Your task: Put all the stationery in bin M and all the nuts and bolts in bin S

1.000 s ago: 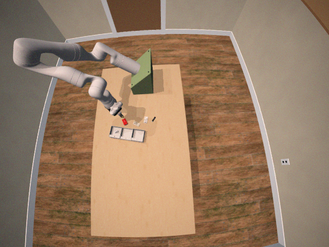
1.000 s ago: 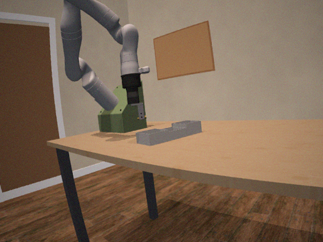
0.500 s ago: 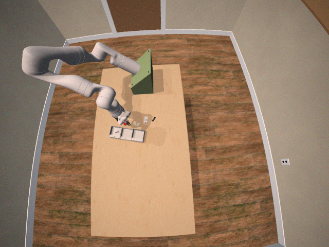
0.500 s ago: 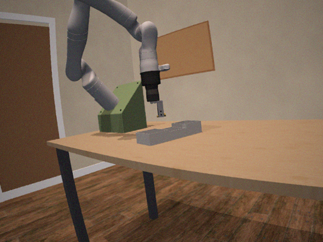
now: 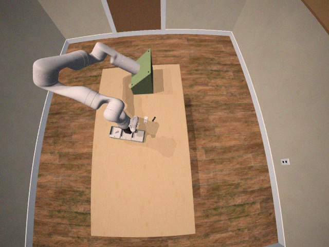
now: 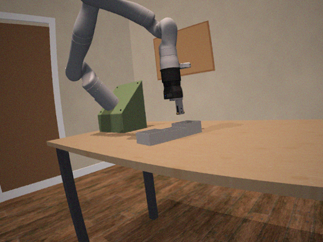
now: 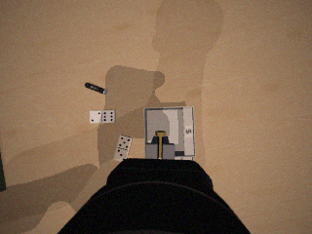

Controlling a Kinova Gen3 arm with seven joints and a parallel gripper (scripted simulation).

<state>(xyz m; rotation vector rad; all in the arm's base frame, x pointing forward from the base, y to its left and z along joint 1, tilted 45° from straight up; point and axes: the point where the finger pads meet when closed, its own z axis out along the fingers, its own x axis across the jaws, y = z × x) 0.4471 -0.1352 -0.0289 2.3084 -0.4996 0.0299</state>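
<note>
Now: the white block 90 mm below my hand, 90 mm behind it and 80 mm to the left of it. Round my hand: yellow piece: 10 mm to the left, 10 mm below; red piece: 100 mm behind, 90 mm below, 80 mm to the right; grey piece: 150 mm to the right, 80 mm below, 40 mm behind.
</note>
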